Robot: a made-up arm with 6 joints.
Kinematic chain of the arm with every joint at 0, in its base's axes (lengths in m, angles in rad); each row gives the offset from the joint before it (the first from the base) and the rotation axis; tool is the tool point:
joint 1: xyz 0 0 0.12 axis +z
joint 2: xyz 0 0.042 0 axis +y
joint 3: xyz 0 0 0.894 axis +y
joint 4: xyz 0 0 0.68 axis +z
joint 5: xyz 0 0 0 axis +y
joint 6: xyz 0 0 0.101 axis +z
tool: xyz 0 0 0
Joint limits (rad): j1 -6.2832..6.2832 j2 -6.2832..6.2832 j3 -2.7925..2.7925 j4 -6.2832..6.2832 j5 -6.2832..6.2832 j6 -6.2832..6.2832
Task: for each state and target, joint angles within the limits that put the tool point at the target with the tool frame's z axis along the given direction. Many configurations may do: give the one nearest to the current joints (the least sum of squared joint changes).
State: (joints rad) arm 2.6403 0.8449 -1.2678 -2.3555 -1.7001 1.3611
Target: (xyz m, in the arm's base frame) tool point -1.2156 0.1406 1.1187 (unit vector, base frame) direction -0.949 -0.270 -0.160
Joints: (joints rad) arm 2.9557 1.0682 -0.5309 -2.6585 -1.2509 1.3611
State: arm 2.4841 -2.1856 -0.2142 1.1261 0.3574 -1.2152
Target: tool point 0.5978 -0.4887 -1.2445 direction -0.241 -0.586 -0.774
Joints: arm 2.5929 -2.3288 -0.6569 1.6050 0.6762 -1.2152
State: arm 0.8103 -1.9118 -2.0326 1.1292 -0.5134 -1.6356
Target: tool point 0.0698 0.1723 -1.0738 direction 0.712 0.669 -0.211
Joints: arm 1.1786 -2.6105 -1.4701 0.8469 -0.5671 -1.6356
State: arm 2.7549 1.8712 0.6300 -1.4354 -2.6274 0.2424
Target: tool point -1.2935 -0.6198 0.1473 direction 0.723 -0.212 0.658
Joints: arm 3.5262 1.3153 0.6559 -0.8941 -2.4984 0.2424
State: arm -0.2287 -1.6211 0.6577 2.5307 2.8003 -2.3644
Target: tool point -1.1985 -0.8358 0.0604 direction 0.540 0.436 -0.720
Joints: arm 0.6396 -1.7670 0.4755 3.0868 2.6160 -2.3644
